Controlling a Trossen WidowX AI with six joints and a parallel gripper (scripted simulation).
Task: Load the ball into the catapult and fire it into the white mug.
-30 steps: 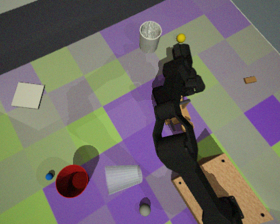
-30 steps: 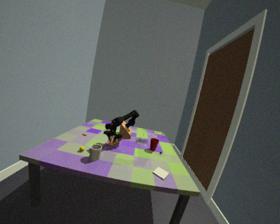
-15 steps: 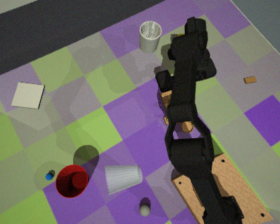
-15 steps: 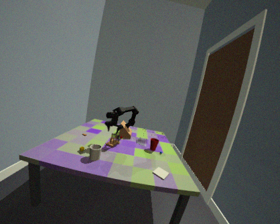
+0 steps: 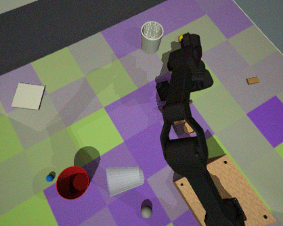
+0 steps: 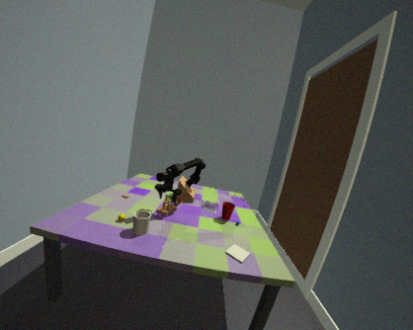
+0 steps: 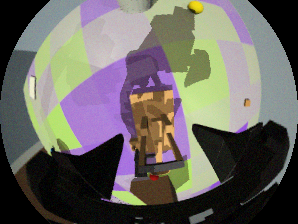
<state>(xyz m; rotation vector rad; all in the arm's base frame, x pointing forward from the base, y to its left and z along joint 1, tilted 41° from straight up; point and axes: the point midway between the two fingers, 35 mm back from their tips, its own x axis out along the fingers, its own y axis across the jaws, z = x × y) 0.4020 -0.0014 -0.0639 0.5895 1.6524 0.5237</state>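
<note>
Now: gripper tip 210 mm past the red ball, 40 mm to the right of it and 70 mm above it. Round my gripper tip: yellow ball (250 mm ahead, 170 mm to the right, 60 mm below); white mug (290 mm ahead, 20 mm to the right, 60 mm below); wooden catapult (60 mm behind, 30 mm to the left, 30 mm below).
</note>
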